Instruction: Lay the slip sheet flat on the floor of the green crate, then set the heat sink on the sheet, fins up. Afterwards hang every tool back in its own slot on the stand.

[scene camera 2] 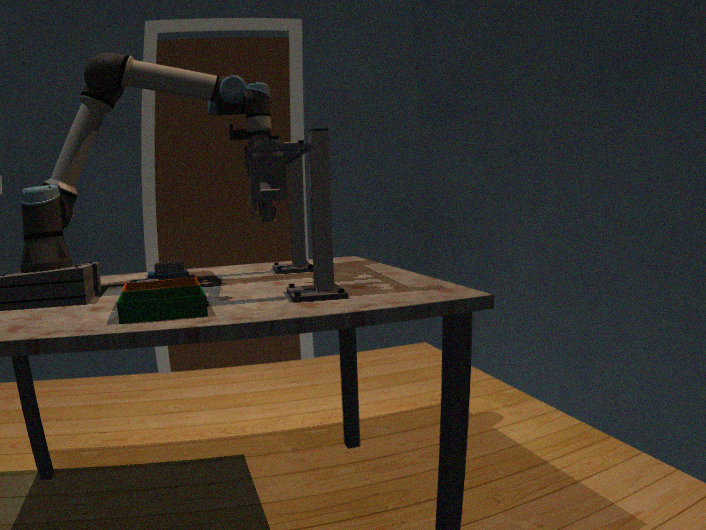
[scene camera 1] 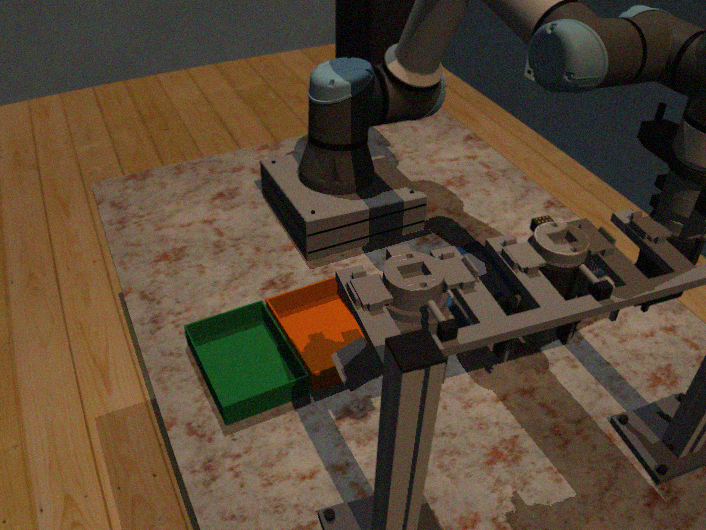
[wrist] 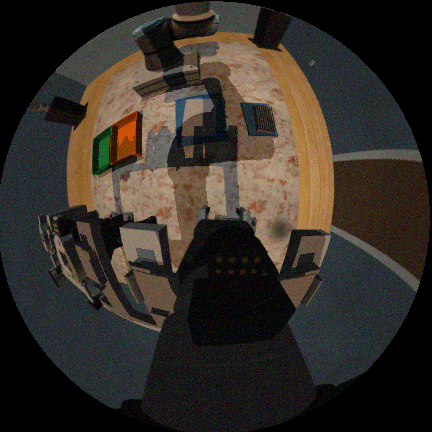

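Pixels of known places: arm's base, origin of the base link: (scene camera 2: 46, 269) (scene camera 1: 336, 175) (wrist: 163, 60).
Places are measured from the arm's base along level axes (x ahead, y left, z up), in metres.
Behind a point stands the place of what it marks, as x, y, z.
The green crate (scene camera 1: 268, 398) {0.370, -0.383, -0.057} (scene camera 2: 162, 308) {0.269, -0.438, -0.058} (wrist: 102, 150) {0.260, -0.395, -0.079} is open and its floor shows bare in scene camera 1. The pale slip sheet (wrist: 196, 112) {0.330, 0.055, -0.071} lies on a blue mat, partly under the arm's shadow. The heat sink (wrist: 265, 119) {0.419, 0.261, -0.046} (scene camera 2: 171, 266) {0.407, 0.234, -0.052} rests fins up on a blue pad. The arm's wrist end (scene camera 1: 692, 145) (scene camera 2: 259, 122) is low over the far slot of the tool stand (scene camera 1: 402, 422) {0.670, -0.400, 0.221} (scene camera 2: 321, 211) {0.651, -0.391, 0.106}, close to the tool there. That tool's kind, its working end and whether it is locked on are unclear. Two other tools (scene camera 1: 413, 279) {0.571, -0.309, 0.278} (scene camera 1: 561, 245) {0.622, -0.139, 0.278} hang in their slots.
An orange crate (scene camera 1: 322, 319) {0.258, -0.210, -0.080} (wrist: 127, 137) {0.293, -0.230, -0.079} stands against the green crate. The stand's posts and crossbar rise in front of the crates in scene camera 1. The robot's base block (scene camera 1: 336, 228) {0.121, -0.085, -0.023} stands behind the crates. The stand's slot arms are close on both sides of the wrist.
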